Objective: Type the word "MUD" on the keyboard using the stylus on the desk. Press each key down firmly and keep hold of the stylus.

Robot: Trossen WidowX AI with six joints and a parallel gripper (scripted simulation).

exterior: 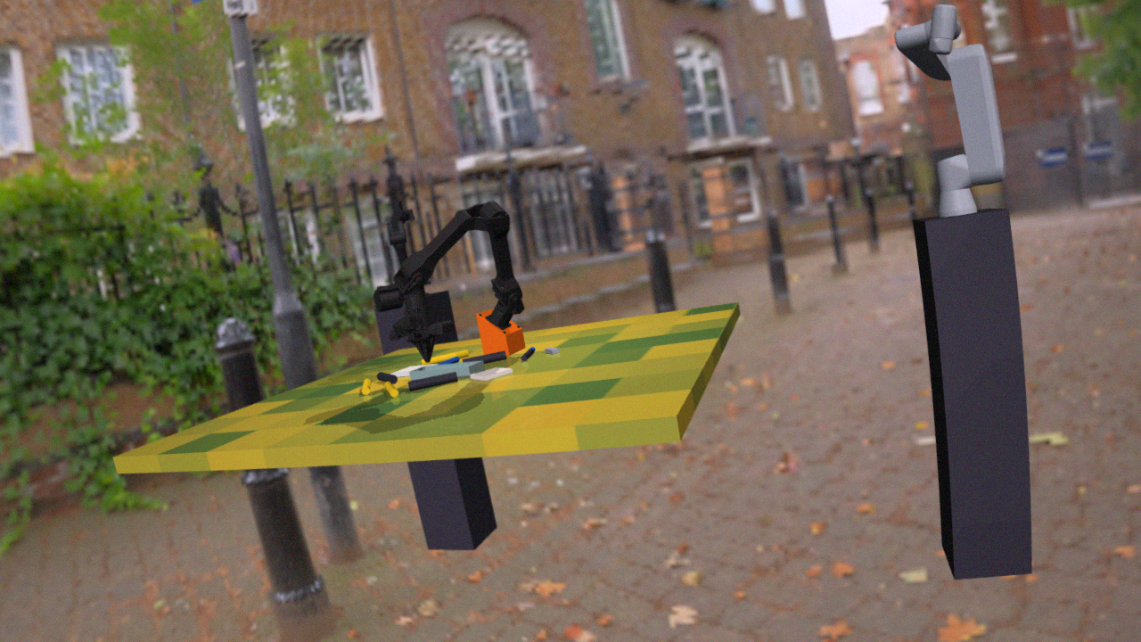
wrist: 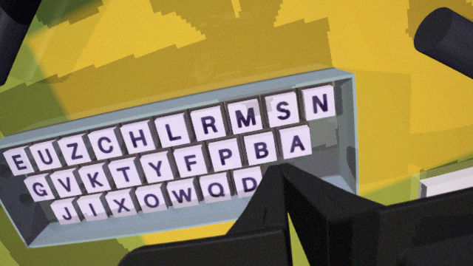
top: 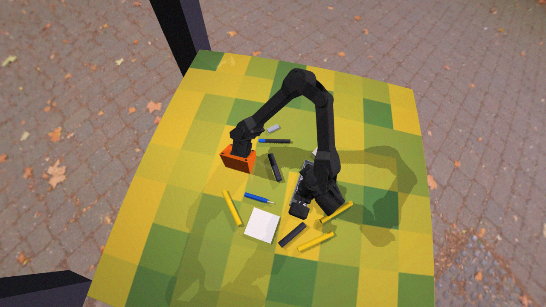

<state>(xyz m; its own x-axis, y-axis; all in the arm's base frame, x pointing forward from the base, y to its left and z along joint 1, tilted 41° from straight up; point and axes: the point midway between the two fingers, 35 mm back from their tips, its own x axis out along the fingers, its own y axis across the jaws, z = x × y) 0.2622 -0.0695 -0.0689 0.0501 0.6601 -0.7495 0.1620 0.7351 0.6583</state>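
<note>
Now: the D key 20 mm behind my gripper tip, 20 mm to the left of it and 30 mm below it. Round my gripper tip: m key 20 mm ahead, 10 mm to the left, 30 mm below; then white pad 120 mm behind, 130 mm to the right, 40 mm below; then blue stylus 140 mm behind, 40 mm to the right, 30 mm below.
</note>
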